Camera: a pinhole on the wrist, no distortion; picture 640 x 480 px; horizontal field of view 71.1 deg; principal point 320.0 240.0 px. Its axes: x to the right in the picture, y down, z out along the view. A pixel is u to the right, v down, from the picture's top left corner.
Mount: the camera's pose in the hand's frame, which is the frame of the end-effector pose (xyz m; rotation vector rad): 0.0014 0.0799 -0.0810 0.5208 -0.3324 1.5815
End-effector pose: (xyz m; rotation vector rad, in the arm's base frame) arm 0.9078 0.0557 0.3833 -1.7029 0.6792 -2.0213
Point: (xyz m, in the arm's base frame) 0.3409 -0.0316 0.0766
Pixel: behind the camera
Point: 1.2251 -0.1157 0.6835
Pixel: 431.7 31.8
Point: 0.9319 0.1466 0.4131
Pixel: 68.1 400.8
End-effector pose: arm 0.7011 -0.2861 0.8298 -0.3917 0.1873 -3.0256
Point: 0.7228 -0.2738 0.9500
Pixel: 344.3 284.6
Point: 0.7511 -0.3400 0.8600
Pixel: 485.9 433.8
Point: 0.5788 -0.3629 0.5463
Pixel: behind the camera
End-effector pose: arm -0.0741 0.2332 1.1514 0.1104 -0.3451 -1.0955
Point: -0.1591 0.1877 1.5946
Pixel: 518.9 199.8
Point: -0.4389 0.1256 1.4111
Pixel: 244.7 298.4
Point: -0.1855 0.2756 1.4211
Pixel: 469.8 326.5
